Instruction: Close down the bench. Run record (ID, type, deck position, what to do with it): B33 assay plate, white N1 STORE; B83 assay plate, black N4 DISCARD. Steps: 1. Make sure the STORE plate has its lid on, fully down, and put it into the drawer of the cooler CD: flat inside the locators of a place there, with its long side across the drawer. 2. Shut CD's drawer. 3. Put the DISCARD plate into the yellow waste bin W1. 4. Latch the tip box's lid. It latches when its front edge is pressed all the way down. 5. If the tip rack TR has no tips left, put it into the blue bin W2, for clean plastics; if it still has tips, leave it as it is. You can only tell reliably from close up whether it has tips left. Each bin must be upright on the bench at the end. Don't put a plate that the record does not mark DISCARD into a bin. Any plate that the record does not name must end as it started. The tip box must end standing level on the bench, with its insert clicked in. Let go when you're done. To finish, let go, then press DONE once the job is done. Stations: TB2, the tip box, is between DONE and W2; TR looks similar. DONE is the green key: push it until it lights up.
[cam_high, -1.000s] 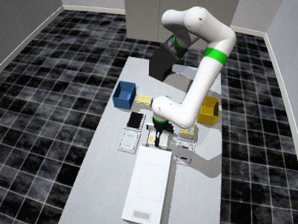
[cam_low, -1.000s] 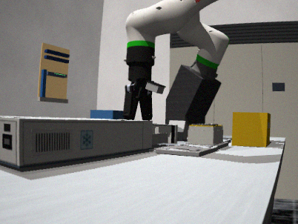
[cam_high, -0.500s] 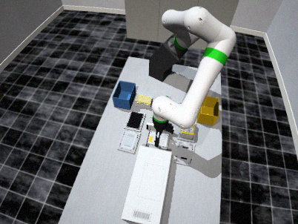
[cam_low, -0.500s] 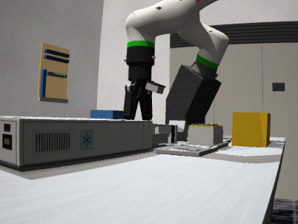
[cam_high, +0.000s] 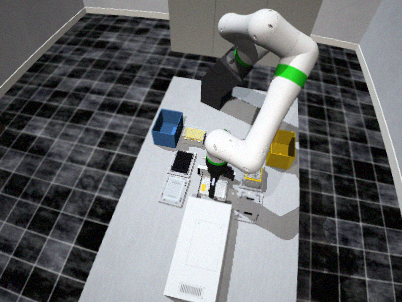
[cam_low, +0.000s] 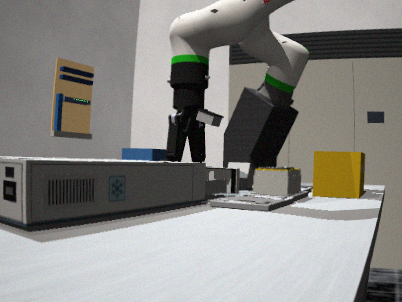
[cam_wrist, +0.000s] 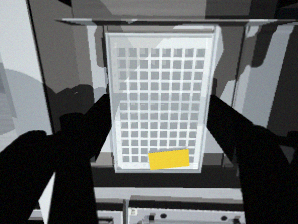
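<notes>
The clear plate lid lies 20 mm below my hand. Round my hand: cooler CD (180 mm ahead, 10 mm to the left); cooler drawer (40 mm ahead, 10 mm below); white plate (20 mm below).
</notes>
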